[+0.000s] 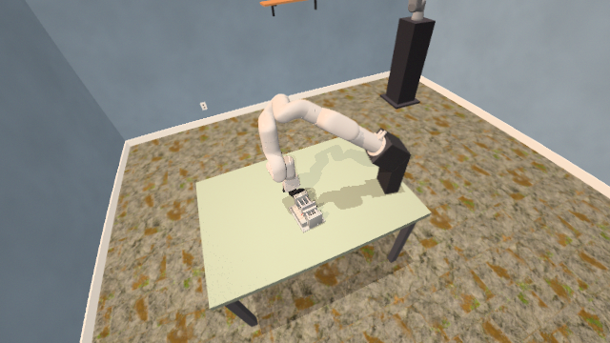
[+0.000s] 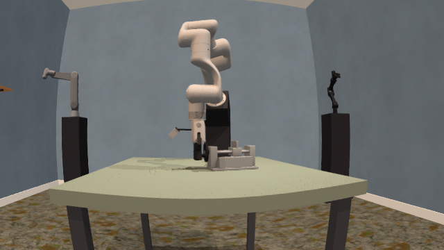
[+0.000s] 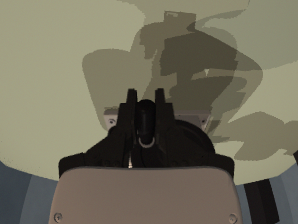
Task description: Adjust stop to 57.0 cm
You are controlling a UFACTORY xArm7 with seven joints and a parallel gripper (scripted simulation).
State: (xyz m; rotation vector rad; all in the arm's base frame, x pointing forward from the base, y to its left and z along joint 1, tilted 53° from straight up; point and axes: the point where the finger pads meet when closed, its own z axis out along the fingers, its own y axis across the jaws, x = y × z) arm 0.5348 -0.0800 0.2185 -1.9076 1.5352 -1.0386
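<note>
Right now the black handwheel is 20 mm to the left of my hand and 10 mm behind it. The rest, counted from my hand: grey stop block: 170 mm to the left, 40 mm behind, 30 mm above.
</note>
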